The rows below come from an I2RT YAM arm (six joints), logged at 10 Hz.
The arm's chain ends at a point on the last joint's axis. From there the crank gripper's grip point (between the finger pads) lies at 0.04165 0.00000 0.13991 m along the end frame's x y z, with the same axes.
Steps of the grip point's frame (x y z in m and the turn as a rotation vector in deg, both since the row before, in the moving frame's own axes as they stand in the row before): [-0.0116, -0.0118, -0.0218, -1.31, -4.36, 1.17]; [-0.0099, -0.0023, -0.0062, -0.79, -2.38, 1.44]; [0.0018, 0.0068, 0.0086, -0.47, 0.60, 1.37]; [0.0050, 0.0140, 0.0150, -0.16, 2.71, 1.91]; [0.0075, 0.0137, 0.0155, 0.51, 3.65, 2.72]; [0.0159, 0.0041, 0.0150, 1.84, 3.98, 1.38]
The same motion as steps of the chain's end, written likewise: [-0.0008, -0.0158, -0.0245, -1.31, -4.36, 1.17]; [-0.0040, -0.0052, -0.0078, -0.79, -2.38, 1.44]; [0.0004, 0.0046, 0.0091, -0.47, 0.60, 1.37]; [-0.0015, 0.0121, 0.0171, -0.16, 2.71, 1.91]; [-0.0013, 0.0127, 0.0184, 0.51, 3.65, 2.72]; [0.0063, 0.0074, 0.0183, 1.84, 3.98, 1.38]
